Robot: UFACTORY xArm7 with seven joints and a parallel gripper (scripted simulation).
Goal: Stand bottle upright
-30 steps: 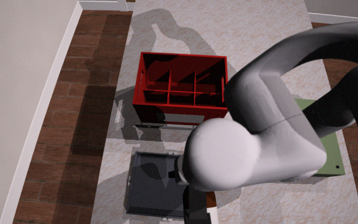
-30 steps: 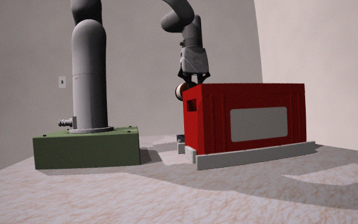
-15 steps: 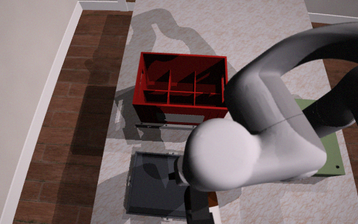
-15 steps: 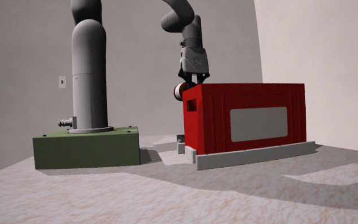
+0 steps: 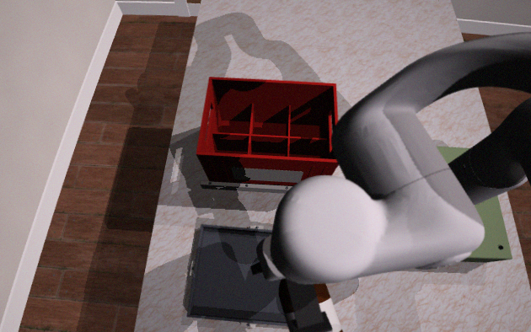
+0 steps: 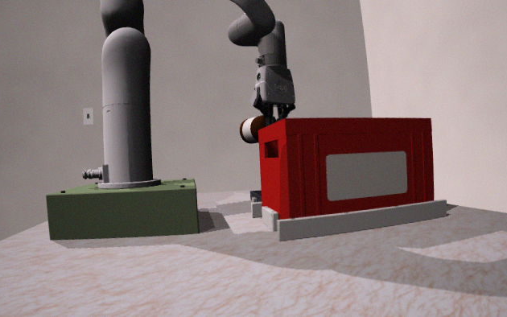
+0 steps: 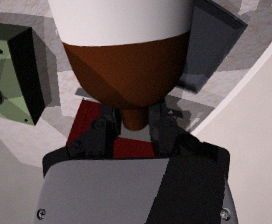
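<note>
Now: hand 6 cm to the right of the brown bottle and 1 cm past it. From my hand the other things lie so: red crate (28 cm to the right, 12 cm below, 1 cm behind); then dark grey tray (19 cm below, 7 cm ahead).
</note>
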